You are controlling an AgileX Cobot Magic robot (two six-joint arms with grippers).
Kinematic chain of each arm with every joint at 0, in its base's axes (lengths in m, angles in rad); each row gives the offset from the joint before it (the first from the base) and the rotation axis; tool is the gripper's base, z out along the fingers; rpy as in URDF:
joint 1: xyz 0 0 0.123 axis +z
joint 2: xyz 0 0 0 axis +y
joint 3: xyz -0.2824 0 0.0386 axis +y
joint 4: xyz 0.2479 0 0.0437 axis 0.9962 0 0.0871
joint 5: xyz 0 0 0 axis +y
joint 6: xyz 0.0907 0 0.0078 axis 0.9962 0 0.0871
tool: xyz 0 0 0 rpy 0 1.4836 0
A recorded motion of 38 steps. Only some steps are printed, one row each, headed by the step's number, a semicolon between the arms.
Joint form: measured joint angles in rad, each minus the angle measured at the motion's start. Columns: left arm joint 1, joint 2, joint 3, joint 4, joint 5, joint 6; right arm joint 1, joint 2, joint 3, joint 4, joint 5, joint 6.
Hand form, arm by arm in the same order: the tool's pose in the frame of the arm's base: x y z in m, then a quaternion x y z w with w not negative. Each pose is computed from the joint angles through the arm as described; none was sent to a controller.
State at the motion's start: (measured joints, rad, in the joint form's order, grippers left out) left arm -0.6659 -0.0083 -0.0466 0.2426 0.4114 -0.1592; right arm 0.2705 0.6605 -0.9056 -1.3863 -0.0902 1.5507
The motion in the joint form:
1: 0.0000 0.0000 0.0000 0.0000 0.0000 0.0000; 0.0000 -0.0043 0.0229 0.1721 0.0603 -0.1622
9: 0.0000 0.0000 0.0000 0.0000 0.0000 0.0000; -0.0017 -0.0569 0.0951 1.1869 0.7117 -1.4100
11: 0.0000 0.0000 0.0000 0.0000 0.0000 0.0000; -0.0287 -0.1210 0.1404 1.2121 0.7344 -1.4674
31: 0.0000 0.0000 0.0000 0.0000 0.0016 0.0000; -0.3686 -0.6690 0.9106 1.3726 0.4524 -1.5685
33: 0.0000 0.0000 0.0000 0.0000 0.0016 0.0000; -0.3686 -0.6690 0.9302 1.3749 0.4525 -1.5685
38: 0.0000 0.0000 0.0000 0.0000 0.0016 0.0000; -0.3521 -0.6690 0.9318 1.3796 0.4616 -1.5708
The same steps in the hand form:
1: 0.0447 -0.0240 0.1932 0.25500 0.74980 -0.14428 0.59325; 0.1129 0.0338 0.4531 -0.03938 0.58247 0.18711 0.79005
9: 0.0447 -0.0240 0.1932 0.25500 0.74980 -0.14428 0.59325; 0.1078 0.0188 0.3804 -0.08373 0.80515 0.02556 0.58658
11: 0.0447 -0.0240 0.1932 0.25500 0.74980 -0.14428 0.59325; 0.0947 0.0136 0.3703 -0.09039 0.80631 0.01181 0.58442
31: 0.0447 -0.0239 0.1931 0.25504 0.75029 -0.14399 0.59269; 0.0524 -0.0056 0.1792 0.02833 0.79578 -0.04083 0.60354
33: 0.0447 -0.0239 0.1931 0.25504 0.75029 -0.14399 0.59269; 0.0527 -0.0056 0.1726 0.02913 0.80168 -0.03937 0.59574
38: 0.0447 -0.0239 0.1931 0.25504 0.75029 -0.14399 0.59269; 0.0526 -0.0045 0.1713 0.02297 0.80507 -0.03295 0.59182

